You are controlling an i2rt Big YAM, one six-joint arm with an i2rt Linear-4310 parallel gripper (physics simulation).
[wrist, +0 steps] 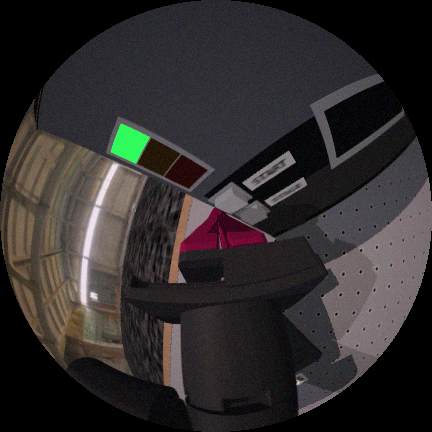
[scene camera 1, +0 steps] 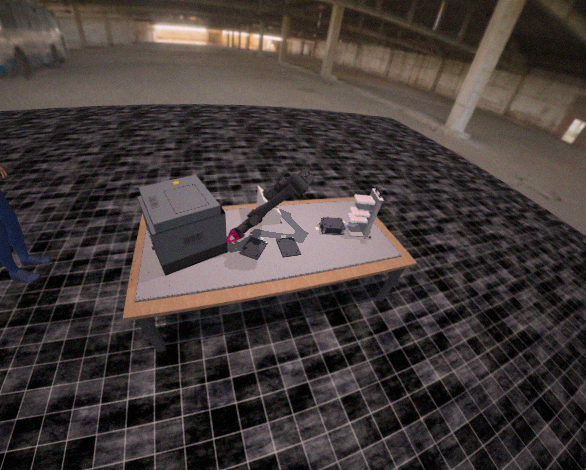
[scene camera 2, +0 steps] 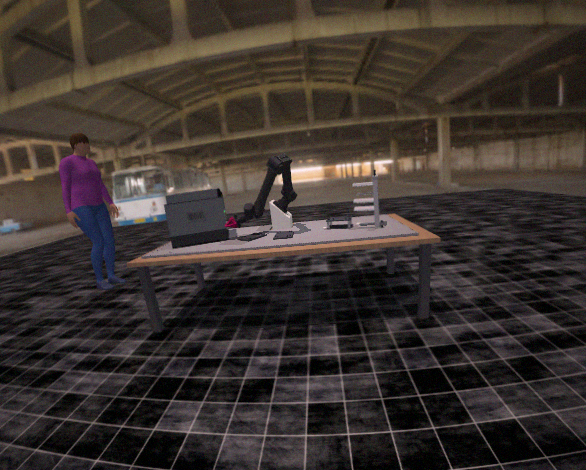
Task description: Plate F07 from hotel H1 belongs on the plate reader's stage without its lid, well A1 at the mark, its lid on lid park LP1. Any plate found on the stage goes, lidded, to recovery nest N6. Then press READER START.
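Seen in the pictures: gripper, fingertip midpoint: (wrist: 216,212) (scene camera 1: 226,242) (scene camera 2: 225,226); arm's base, link origin: (scene camera 1: 268,199) (scene camera 2: 279,207).
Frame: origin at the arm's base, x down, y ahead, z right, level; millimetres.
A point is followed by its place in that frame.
Observation:
The plate reader (scene camera 1: 187,241) @[z 478, x -40, y 463 mm] (scene camera 2: 196,220) @[z 450, x -17, y 448 mm] (wrist: 200,65) is a dark grey box at the left of the table. In the wrist view its START button (wrist: 232,197) @[z 284, x 25, y 338 mm] and STAGE button (wrist: 253,213) @[z 283, x 55, y 340 mm] are grey blocks beside their labels. My gripper (scene camera 1: 233,237) @[z 283, x 48, y 381 mm] (scene camera 2: 231,223) @[z 283, x 48, y 381 mm] (wrist: 216,212) @[z 283, x 48, y 381 mm] is shut and empty, its magenta fingertips close to the START button. Whether they touch it I cannot tell. Hotel H1 (scene camera 1: 374,215) @[z -697, x -52, y 248 mm] (scene camera 2: 376,205) @[z -701, x 5, y 249 mm] stands at the right with pale plates or shelves; plate F07 cannot be picked out. The stage and any plate on it do not show clearly.
A status light (wrist: 129,143) @[z 287, x -50, y 345 mm] on the reader glows green. Two dark flat holders (scene camera 1: 253,248) @[z 121, x 135, y 348 mm] (scene camera 1: 288,247) @[z -101, x 138, y 344 mm] lie right of the reader. A dark nest-like holder (scene camera 1: 332,226) (scene camera 2: 339,223) stands beside the hotel. The white arm base (scene camera 2: 281,218) @[z -29, x 71, y 88 mm] stands at the table's back.

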